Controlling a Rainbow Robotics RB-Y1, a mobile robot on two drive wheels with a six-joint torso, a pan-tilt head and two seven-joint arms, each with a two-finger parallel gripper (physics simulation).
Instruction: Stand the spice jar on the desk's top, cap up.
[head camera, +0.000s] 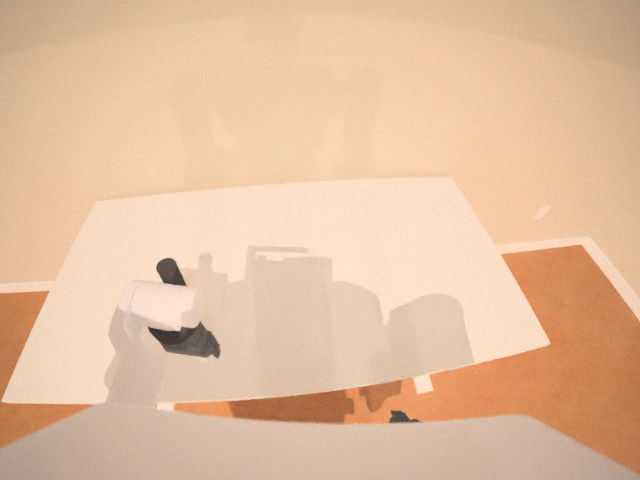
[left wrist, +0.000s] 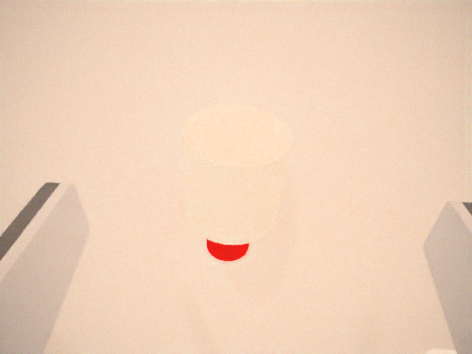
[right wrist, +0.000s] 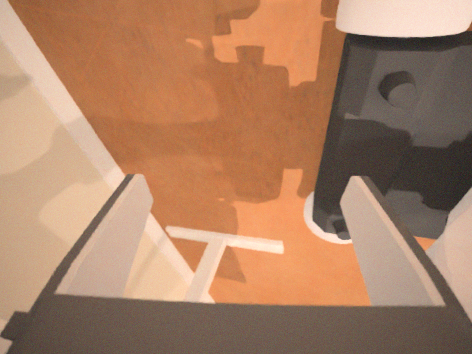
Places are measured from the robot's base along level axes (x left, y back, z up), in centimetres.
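Where they show: left gripper, fingertip midpoint: (head camera: 195, 351) (left wrist: 255, 215); right gripper, fingertip midpoint: (right wrist: 245, 188).
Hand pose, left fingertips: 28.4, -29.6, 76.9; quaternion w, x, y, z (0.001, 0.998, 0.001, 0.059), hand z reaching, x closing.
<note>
After its pixels a point has its place, as x, y, z.
The spice jar (left wrist: 235, 200) {27.9, -30.2, 75.8}, a pale cylinder with a narrower red cap (left wrist: 228, 251) {27.7, -34.0, 74.9}, shows in the left wrist view. Its flat base faces the camera and the cap points away; it seems to lie on its side, though its exact tilt is hard to tell. It stands out little from the pale desk top (head camera: 336, 217) {-6.1, -80.2, 72.1} (left wrist: 380, 75) {33.2, -27.8, 72.1}. The jar does not show in the head view. My left gripper (head camera: 218, 353) (left wrist: 255, 215) {28.4, -29.6, 76.9} is open, with its fingers wide on either side of the jar, not touching it. My right gripper (right wrist: 245, 188) {-23.3, -15.2, 53.2} is open and empty over the floor.
White desk supports (head camera: 423, 384) (right wrist: 225, 240) stand below the desk. The wall (head camera: 310, 103) {4.3, -104.2, 102.7} rises behind it, with a white skirting strip (right wrist: 70, 117) {1.5, -103.2, 5.5}. My dark mobile base (right wrist: 365, 155) {-2.9, -0.3, 19.1} is at the right of the right wrist view. Robot shadows fall across the desk.
</note>
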